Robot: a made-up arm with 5 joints. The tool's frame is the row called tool. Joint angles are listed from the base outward. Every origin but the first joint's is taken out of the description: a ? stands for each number. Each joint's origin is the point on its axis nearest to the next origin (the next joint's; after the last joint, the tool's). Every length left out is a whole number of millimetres.
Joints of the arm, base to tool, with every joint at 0 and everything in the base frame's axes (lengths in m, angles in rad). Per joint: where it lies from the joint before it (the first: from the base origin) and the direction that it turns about. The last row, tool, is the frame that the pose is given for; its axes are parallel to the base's.
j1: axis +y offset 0 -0.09 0.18
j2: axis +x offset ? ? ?
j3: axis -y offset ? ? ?
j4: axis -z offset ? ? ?
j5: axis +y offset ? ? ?
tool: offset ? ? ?
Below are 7 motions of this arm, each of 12 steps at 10 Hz.
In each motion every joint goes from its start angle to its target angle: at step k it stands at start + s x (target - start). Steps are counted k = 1, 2, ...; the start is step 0. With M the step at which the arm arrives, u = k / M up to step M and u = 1 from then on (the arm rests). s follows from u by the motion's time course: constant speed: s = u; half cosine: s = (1 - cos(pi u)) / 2; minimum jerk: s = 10 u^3 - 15 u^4 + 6 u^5.
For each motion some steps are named. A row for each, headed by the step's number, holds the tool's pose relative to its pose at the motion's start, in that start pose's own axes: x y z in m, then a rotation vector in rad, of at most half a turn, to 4 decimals.
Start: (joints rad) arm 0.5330 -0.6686 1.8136 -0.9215 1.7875
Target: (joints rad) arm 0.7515 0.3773 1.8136 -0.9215 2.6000
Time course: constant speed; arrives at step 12
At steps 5, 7, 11, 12:
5: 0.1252 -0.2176 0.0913 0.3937 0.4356 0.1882
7: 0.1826 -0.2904 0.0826 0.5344 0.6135 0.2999
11: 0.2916 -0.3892 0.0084 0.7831 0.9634 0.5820
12: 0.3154 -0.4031 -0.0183 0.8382 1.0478 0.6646

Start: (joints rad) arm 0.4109 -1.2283 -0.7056 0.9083 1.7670
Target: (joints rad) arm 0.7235 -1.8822 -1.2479 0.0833 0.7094
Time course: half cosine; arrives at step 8
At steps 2, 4, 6, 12:
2: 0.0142 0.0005 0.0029 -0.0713 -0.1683 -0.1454
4: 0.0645 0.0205 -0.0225 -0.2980 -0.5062 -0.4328
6: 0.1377 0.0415 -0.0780 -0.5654 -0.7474 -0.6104
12: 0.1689 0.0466 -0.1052 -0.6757 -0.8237 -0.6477

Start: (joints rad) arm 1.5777 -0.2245 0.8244 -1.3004 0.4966
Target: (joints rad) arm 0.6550 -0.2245 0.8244 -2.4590 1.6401
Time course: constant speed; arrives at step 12
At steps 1, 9, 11, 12:
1: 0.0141 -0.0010 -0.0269 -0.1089 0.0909 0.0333
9: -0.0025 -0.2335 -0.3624 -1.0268 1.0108 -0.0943
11: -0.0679 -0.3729 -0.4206 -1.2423 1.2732 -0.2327
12: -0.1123 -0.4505 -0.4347 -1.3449 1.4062 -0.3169

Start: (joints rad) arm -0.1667 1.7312 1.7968 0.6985 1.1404
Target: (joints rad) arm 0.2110 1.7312 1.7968 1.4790 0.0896
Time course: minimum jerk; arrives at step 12
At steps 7, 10, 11, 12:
7: -0.1076 -0.2256 0.0951 0.2579 -0.8920 -0.4052
10: -0.1446 -0.2756 0.0741 0.3206 -1.3141 -0.6499
11: -0.1460 -0.2786 0.0710 0.3247 -1.3545 -0.6758
12: -0.1462 -0.2790 0.0705 0.3253 -1.3612 -0.6802

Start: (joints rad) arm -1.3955 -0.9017 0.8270 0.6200 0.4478
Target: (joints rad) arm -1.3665 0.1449 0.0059 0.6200 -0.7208
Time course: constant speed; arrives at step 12
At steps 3, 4, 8, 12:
3: -0.0216 0.0088 0.0974 0.0892 -0.0050 -0.1496
4: -0.0273 0.0115 0.1337 0.1133 -0.0023 -0.1943
8: -0.0351 0.0090 0.2995 0.1947 0.0246 -0.3421
12: -0.0136 -0.0392 0.4891 0.2778 0.0617 -0.4409

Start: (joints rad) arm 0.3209 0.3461 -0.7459 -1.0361 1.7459
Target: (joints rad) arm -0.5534 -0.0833 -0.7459 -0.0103 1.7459
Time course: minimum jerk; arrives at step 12
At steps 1, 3, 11, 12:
1: 0.0017 -0.0027 0.0017 0.0064 0.0001 -0.0039
3: 0.0299 -0.0598 0.0311 0.1308 -0.0042 -0.0788
11: -0.2236 -0.5968 -0.0313 1.2481 -0.5977 -0.5942
12: -0.2269 -0.5983 -0.0337 1.2538 -0.6039 -0.5956

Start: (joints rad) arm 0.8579 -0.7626 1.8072 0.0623 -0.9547
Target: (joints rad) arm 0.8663 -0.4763 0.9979 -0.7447 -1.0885
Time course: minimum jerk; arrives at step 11
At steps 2, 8, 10, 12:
2: 0.0033 -0.0033 0.0069 0.0169 0.0305 0.0170
8: 0.2093 -0.1084 0.1021 0.4788 0.5572 0.0230
10: 0.2536 -0.1340 0.1014 0.5636 0.6172 -0.0266
12: 0.2560 -0.1355 0.1013 0.5682 0.6202 -0.0296

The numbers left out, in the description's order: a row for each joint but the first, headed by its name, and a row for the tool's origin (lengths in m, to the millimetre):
j2: 0.349 0 0.083
j3: 0 0.399 0.021
j4: -0.091 0 -0.29
j5: 0.032 0.262 0
tool: 0.09 0 0.327

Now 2 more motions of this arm.
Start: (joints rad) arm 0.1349 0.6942 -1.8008 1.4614 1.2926
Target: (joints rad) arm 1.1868 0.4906 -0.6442 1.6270 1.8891
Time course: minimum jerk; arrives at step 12
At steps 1, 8, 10, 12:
1: -0.0002 0.0015 0.0007 0.0016 0.0064 0.0018
8: 0.0689 0.2869 0.0862 0.3990 0.8800 0.2236
10: 0.1140 0.3574 0.1007 0.5153 1.0236 0.2722
12: 0.1247 0.3715 0.1035 0.5395 1.0499 0.2826

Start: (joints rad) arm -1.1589 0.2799 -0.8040 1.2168 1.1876
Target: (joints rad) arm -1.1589 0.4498 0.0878 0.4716 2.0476
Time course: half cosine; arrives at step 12
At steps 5, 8, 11, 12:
5: -0.0626 0.1796 -0.0680 -0.2336 0.2017 0.3781
8: -0.2049 0.3172 -0.1609 -0.5572 0.2985 0.6512
11: -0.3054 0.3643 -0.2219 -0.7697 0.2954 0.7483
12: -0.3126 0.3666 -0.2262 -0.7850 0.2933 0.7531

